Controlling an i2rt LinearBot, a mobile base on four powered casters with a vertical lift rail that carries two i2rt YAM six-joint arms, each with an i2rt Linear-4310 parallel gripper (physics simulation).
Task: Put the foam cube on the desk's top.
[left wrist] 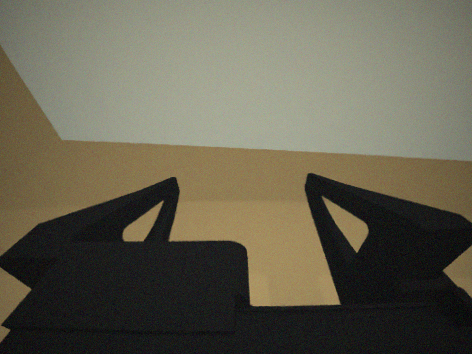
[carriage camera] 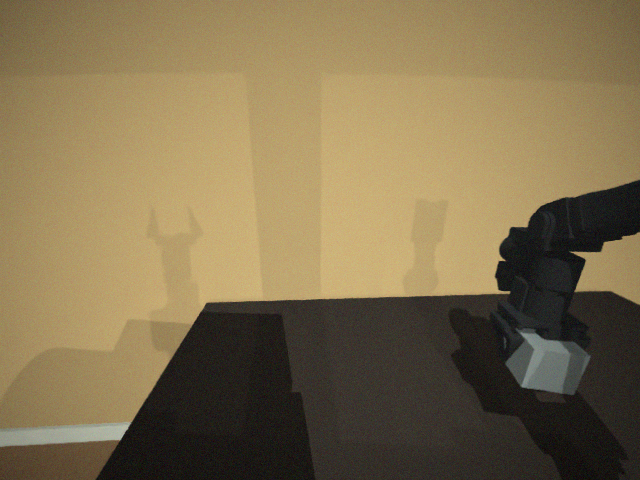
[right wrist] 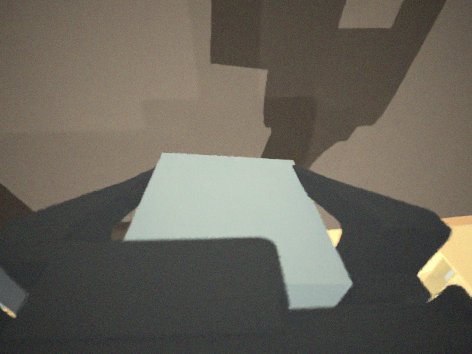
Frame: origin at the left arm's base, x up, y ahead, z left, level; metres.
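Seen in the pictures: left gripper, fingertip midpoint: [left wrist: 241,182]; right gripper, fingertip midpoint: [right wrist: 227,173].
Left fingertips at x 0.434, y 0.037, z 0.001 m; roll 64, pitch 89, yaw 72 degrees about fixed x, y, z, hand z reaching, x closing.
A point is followed by its place in that frame.
The pale grey foam cube [carriage camera: 550,367] {y 0.239, x 0.106, z -0.683 m} [right wrist: 215,200] {y 0.312, x 0.097, z -0.691 m} is between the fingers of my right gripper [carriage camera: 546,353] [right wrist: 227,173] {y 0.298, x 0.059, z -0.695 m}, which is shut on it. The cube is tilted, at the right in the carriage view. It hangs over the dark brown desk's top [carriage camera: 387,387] {y 0.376, x -0.103, z -0.484 m} [right wrist: 75,75] {y 0.321, x -0.104, z -0.523 m}; the height of the gap below it is hard to judge. Part of the cube is hidden by the gripper body in the right wrist view. My left gripper [left wrist: 241,182] {y 0.037, x 0.434, z 0.001 m} is open and empty, with wall and ceiling behind its fingers.
A tan wall [carriage camera: 289,155] {y 0.777, x 0.393, z -0.208 m} stands behind the desk, with a white baseboard [carriage camera: 64,434] {y 0.656, x -0.771, z 0.805 m} and brown floor [carriage camera: 51,462] {y 0.579, x -0.824, z 0.800 m} at lower left. Dark arm shadows lie across the desk. A pale yellow object [right wrist: 440,272] {y -1.348, x -0.744, z -2.370 m} shows at the right edge of the right wrist view.
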